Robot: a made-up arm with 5 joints.
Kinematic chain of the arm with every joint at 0, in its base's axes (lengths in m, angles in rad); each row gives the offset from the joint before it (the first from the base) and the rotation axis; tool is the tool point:
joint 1: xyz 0 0 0.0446 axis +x
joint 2: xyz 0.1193 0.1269 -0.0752 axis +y
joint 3: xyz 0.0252 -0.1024 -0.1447 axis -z
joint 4: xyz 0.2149 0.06 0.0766 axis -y
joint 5: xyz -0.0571 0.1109 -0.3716 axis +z
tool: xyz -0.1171 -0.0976 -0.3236
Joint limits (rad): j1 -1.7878..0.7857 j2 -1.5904..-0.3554 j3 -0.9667..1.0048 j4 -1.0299..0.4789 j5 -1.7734..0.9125
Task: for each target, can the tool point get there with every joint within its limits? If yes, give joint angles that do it. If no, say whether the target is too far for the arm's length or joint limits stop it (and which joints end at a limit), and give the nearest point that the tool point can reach.
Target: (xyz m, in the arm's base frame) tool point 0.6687 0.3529 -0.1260
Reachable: yes | joints 0.5378 -1.3996 0.7213 -0.6017 0.5874
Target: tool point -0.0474 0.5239 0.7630
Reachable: no: joint limits stop it (at a limit: joint 1, joint 2, joint 3, joint 4) | nearest point 0.3937 0.4519 0.3920 | short by 0.581 m
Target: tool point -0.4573 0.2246 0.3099
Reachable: no: joint limits stop it (at a limit: joint 1, joint 2, joint 4) | nearest point -0.1888 0.5289 -0.0666 | short by 0.554 m
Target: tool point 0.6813 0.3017 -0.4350
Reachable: yes | joints 0.4544 -0.7995 0.3940 -0.1149 0.3423
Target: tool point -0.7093 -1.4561 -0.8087
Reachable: no: too far | nearest point -0.0484 -0.6445 -0.3331 | short by 1.150 m
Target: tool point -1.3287 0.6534 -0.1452
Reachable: no: too far | nearest point -0.2606 0.4466 -0.2217 | short by 1.091 m
